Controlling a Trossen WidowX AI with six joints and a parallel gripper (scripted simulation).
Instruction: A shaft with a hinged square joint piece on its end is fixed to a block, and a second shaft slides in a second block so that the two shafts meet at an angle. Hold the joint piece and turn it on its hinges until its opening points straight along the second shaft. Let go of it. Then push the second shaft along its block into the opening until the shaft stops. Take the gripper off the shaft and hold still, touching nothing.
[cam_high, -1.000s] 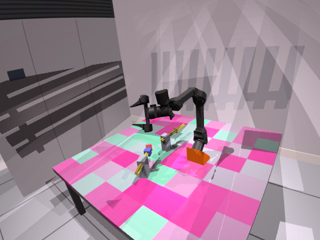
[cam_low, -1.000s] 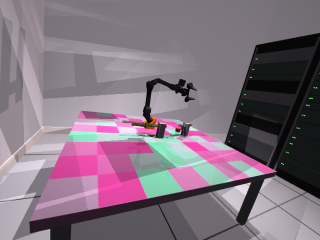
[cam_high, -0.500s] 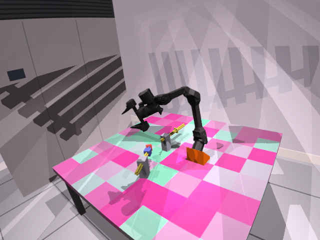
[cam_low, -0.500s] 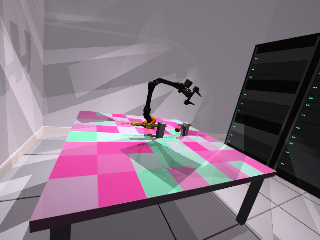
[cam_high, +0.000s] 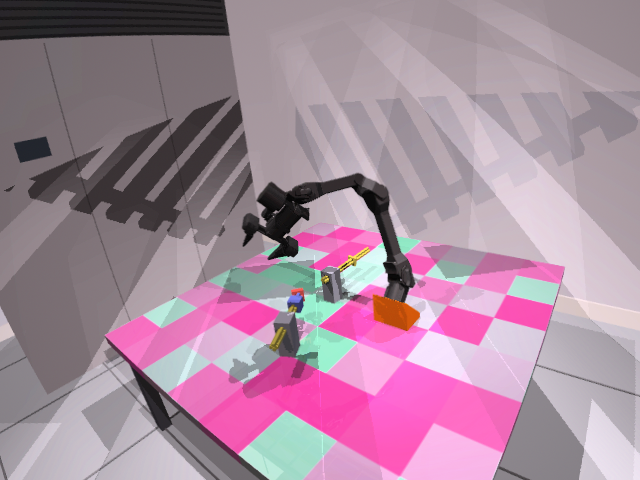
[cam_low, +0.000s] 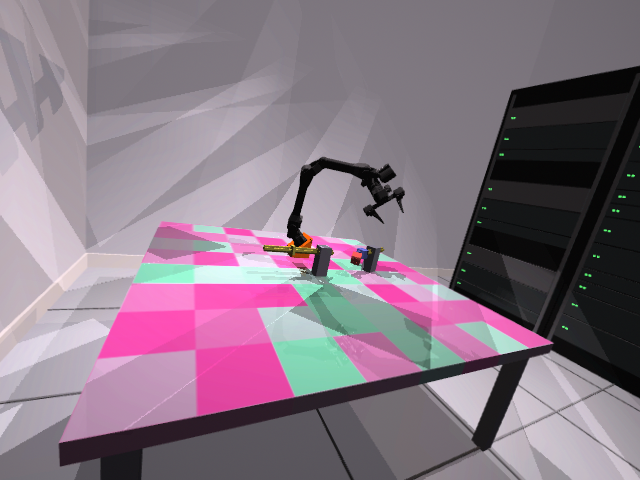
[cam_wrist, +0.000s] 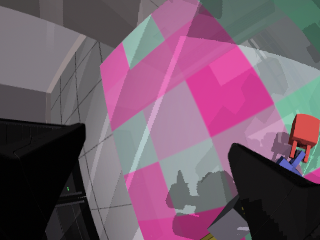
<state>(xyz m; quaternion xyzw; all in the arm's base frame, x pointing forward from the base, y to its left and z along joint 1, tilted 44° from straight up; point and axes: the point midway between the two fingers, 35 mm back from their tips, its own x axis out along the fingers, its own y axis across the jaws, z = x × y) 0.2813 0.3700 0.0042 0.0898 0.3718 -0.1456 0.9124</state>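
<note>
Now: gripper tip 200 mm above the joint piece, 110 mm to the left of it and 40 mm past it.
</note>
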